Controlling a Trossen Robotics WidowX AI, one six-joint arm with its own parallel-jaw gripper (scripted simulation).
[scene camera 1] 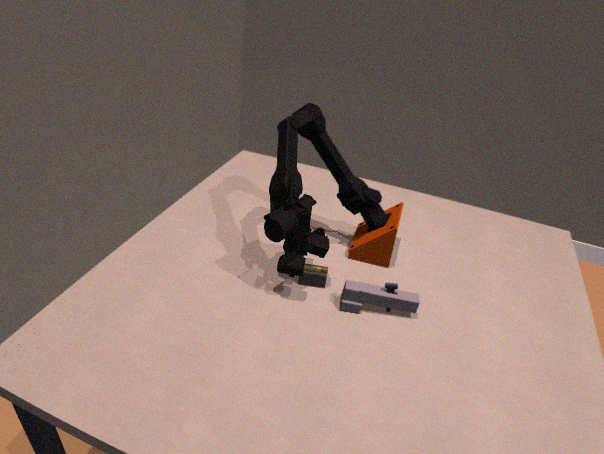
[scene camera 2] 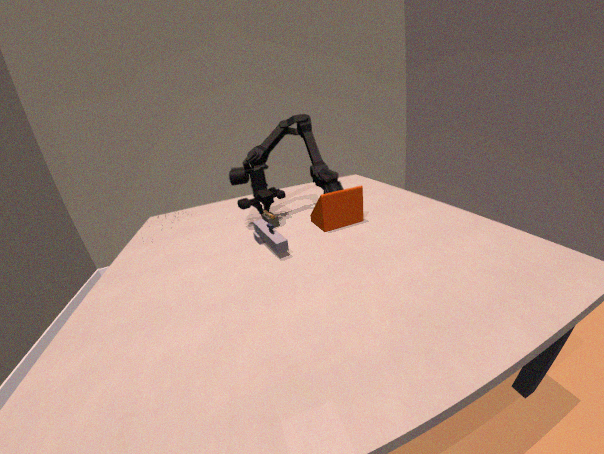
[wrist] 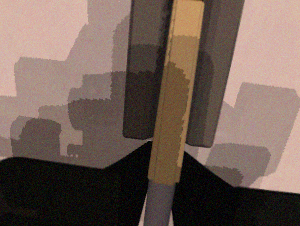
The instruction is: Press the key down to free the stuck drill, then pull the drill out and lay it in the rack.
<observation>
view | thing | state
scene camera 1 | my gripper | -
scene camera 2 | my gripper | -
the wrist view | my gripper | -
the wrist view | rack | -
</observation>
